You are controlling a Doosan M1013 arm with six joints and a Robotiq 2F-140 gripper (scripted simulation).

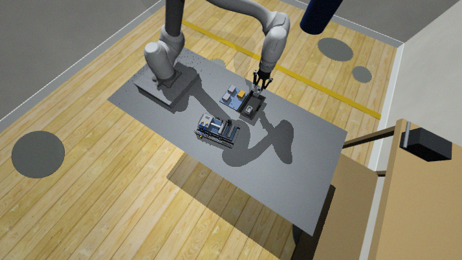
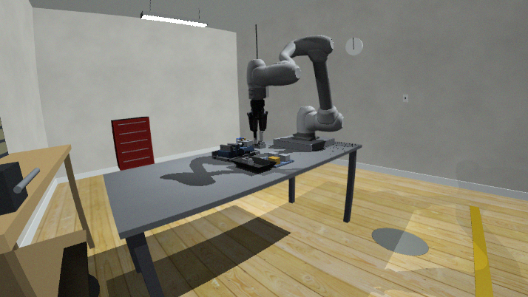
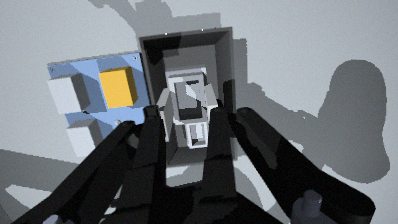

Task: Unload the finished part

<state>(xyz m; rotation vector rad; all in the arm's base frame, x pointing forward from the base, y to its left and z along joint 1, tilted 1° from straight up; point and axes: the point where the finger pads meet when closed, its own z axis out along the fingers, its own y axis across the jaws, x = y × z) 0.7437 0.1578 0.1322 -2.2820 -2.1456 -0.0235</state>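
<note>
Right now my hand is 16 cm above the brass block and 12 cm past it. Round my hand: blue fixture plate (18 cm below, 17 cm behind, 4 cm to the right); then grey block (22 cm behind, 16 cm below, 8 cm to the right).
</note>
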